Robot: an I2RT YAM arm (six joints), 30 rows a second.
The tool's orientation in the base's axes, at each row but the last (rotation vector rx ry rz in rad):
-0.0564, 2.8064, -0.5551
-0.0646, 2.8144, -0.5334
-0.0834, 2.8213, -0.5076
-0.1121, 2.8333, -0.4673
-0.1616, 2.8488, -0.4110
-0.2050, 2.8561, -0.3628
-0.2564, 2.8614, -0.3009
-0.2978, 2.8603, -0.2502
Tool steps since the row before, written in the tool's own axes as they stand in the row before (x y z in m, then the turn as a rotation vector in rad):
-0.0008, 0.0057, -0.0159, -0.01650, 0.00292, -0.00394
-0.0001, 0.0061, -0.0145, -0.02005, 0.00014, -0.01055
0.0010, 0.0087, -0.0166, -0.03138, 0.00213, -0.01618
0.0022, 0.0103, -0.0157, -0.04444, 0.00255, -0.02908
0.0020, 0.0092, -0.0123, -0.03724, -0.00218, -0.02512
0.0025, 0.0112, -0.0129, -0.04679, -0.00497, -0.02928
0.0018, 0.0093, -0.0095, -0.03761, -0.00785, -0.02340
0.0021, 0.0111, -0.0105, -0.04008, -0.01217, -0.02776
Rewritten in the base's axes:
-0.0036, 0.0112, 0.0122, 0.01479, 0.00566, 0.00674
-0.0039, 0.0108, 0.0108, 0.01636, 0.00574, 0.01459
-0.0056, 0.0136, 0.0117, 0.02567, 0.01066, 0.02187
-0.0067, 0.0143, 0.0104, 0.03469, 0.01654, 0.03674
-0.0059, 0.0117, 0.0082, 0.02918, 0.00994, 0.03275
-0.0070, 0.0132, 0.0086, 0.03751, 0.00983, 0.03959
-0.0056, 0.0103, 0.0065, 0.03075, 0.00416, 0.03257
-0.0068, 0.0117, 0.0074, 0.03270, 0.00117, 0.03814

